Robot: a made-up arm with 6 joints.
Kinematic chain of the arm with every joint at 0, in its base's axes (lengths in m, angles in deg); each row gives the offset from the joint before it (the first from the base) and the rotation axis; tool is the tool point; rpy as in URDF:
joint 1: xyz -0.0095 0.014 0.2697 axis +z
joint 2: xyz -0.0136 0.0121 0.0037 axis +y
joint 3: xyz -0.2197 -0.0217 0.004 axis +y
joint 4: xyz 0.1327 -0.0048 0.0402 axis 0.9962 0 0.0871
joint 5: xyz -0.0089 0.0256 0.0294 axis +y
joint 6: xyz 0.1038 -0.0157 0.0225 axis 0.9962 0 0.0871
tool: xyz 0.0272 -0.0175 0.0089 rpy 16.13 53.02 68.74
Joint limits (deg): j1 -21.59..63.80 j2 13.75..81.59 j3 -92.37..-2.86 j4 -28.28..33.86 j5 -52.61..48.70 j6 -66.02..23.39
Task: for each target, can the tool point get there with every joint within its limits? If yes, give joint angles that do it. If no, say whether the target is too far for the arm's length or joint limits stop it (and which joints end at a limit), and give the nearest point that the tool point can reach.
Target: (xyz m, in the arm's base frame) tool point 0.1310 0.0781 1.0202
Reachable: no: too far | nearest point 0.0693 0.0499 0.7197 | short by 0.308 m
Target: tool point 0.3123 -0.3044 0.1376
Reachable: no: joint limits stop it (at a limit: joint 1, joint 2, joint 4) | nearest point 0.1273 -0.1119 0.3251 | short by 0.326 m
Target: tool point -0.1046 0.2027 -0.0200
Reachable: no: joint limits stop it (at a limit: joint 1, joint 2, joint 3, joint 4, joint 6) | nearest point 0.0188 0.1059 0.2547 | short by 0.316 m
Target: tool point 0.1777 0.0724 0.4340
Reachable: yes | joints 41.55 72.17 -22.25 27.65 -39.33 -20.35
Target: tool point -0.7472 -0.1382 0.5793
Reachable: no: too far | nearest point -0.3904 -0.0646 0.5337 | short by 0.367 m
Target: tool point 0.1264 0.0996 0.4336
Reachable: yes | joints 42.78 68.30 -50.73 -18.06 29.85 12.17
